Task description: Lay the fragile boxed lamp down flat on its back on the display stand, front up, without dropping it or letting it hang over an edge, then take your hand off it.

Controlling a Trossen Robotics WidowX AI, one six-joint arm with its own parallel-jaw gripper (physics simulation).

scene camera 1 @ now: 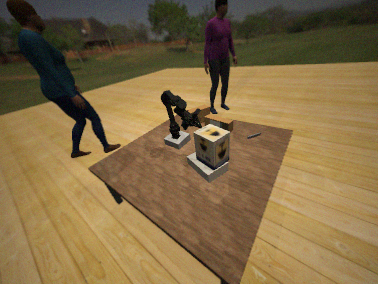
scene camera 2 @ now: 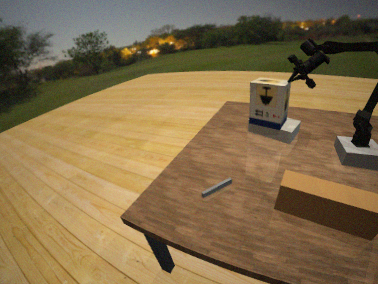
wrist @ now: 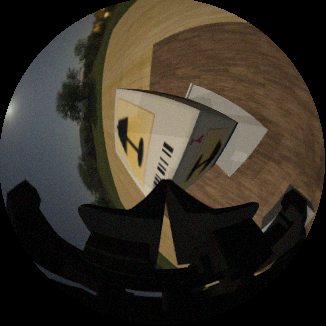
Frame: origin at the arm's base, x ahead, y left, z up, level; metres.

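Where they show: gripper, fingertip midpoint: (scene camera 1: 201,127) (scene camera 2: 287,82) (wrist: 165,182); arm's base, origin of the base link: (scene camera 1: 176,136) (scene camera 2: 359,144).
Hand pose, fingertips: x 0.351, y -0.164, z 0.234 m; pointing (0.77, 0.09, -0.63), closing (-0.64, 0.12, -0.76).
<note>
Each offset is from my fingertips to the top centre of the thing. Level surfaces: height alone.
The boxed lamp (scene camera 1: 211,146) (scene camera 2: 269,102) (wrist: 157,138), a white carton with yellow panels and black lamp pictures, stands upright on the low white display stand (scene camera 1: 205,170) (scene camera 2: 290,128) (wrist: 243,136). It sits at one end of the stand, and the box looks slightly tilted. My gripper (scene camera 1: 197,124) (scene camera 2: 290,80) (wrist: 165,182) is shut and empty. Its tips are at the top rear edge of the box, touching or nearly touching it.
The arm's white base (scene camera 1: 177,140) stands behind the stand on the brown table @(0.299 m down) (scene camera 1: 159,183) (scene camera 2: 230,225). Two cardboard boxes @(0.068 m back, 0.534 m left, 0.190 m down) (scene camera 1: 219,121) (scene camera 2: 304,197) lie at the back. A small grey bar @(0.290 m ahead, 0.463 m left, 0.278 m down) (scene camera 1: 254,135) (scene camera 2: 216,187) lies apart. Two people (scene camera 1: 219,53) (scene camera 1: 72,104) stand on the deck nearby.
</note>
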